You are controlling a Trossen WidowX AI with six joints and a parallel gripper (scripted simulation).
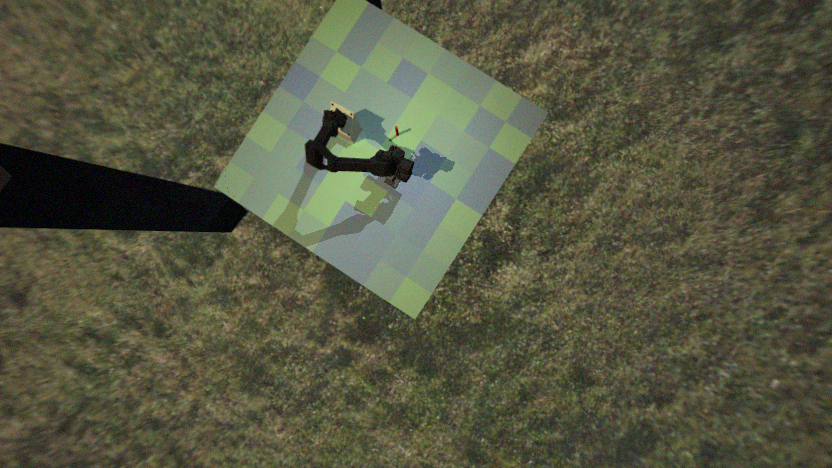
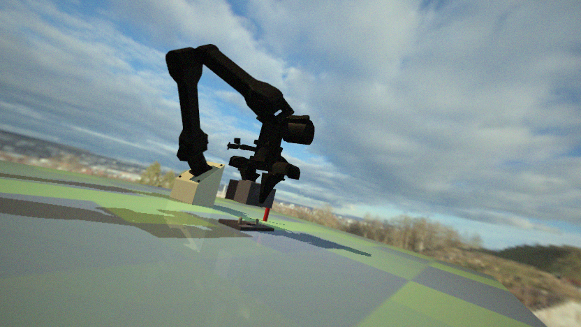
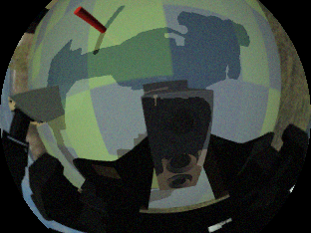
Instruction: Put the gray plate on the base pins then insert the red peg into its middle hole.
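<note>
Now: the dark base 5 cm below my gripper tip. The rest, counted from my gripper tip: gray plate 3 cm above; then red peg 18 cm to the left, 13 cm behind, 2 cm below.
</note>
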